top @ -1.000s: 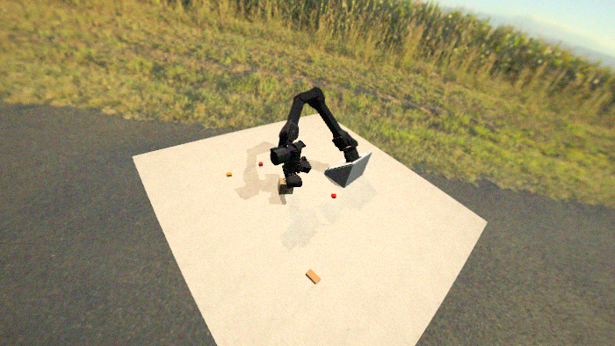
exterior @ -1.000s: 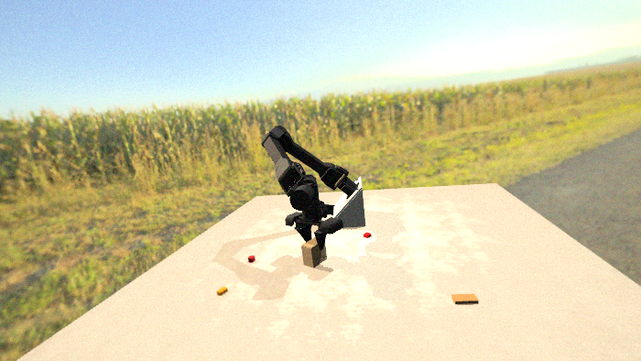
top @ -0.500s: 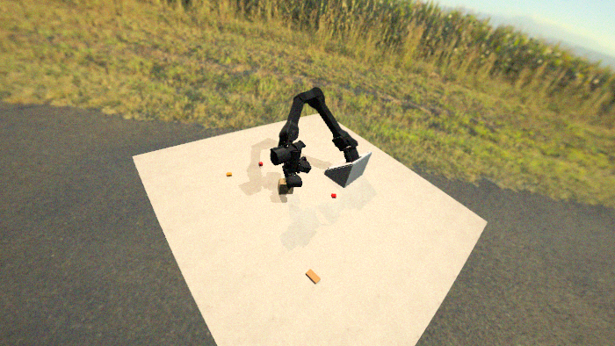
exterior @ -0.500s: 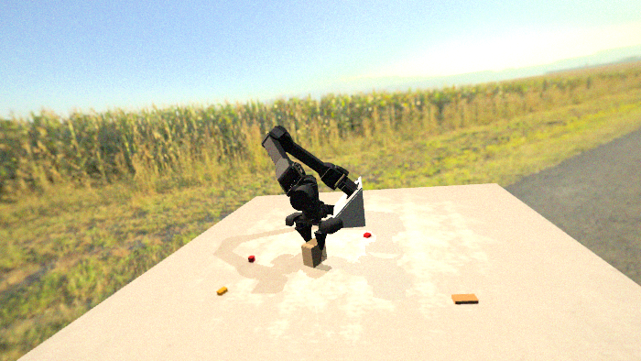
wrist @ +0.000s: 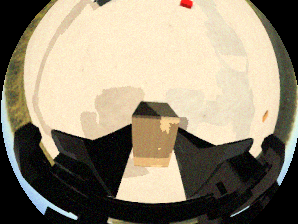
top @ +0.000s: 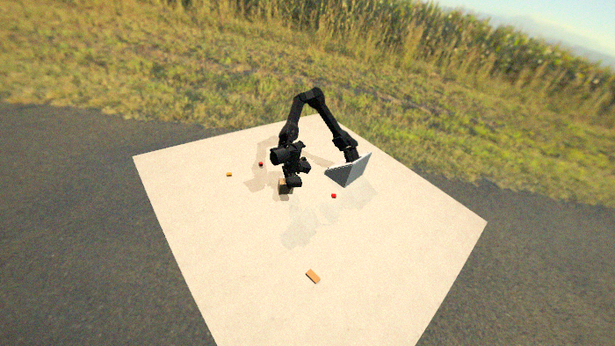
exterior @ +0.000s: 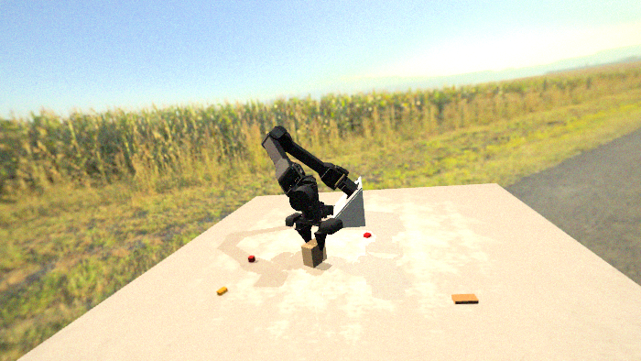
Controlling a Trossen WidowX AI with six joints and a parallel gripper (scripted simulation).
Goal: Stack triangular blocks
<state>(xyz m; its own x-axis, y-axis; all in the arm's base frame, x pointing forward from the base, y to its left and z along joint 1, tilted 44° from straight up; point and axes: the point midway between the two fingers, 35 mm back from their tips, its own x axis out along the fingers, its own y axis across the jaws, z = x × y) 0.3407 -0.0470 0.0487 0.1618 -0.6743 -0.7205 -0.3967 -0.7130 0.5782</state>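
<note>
The tan triangular block is 1 cm behind my gripper tip and 1 cm above it. Also, from my gripper tip: red cube (22 cm to the right, 3 cm below, 2 cm ahead); then small orange piece (22 cm to the right, 19 cm ahead, 3 cm below).
</note>
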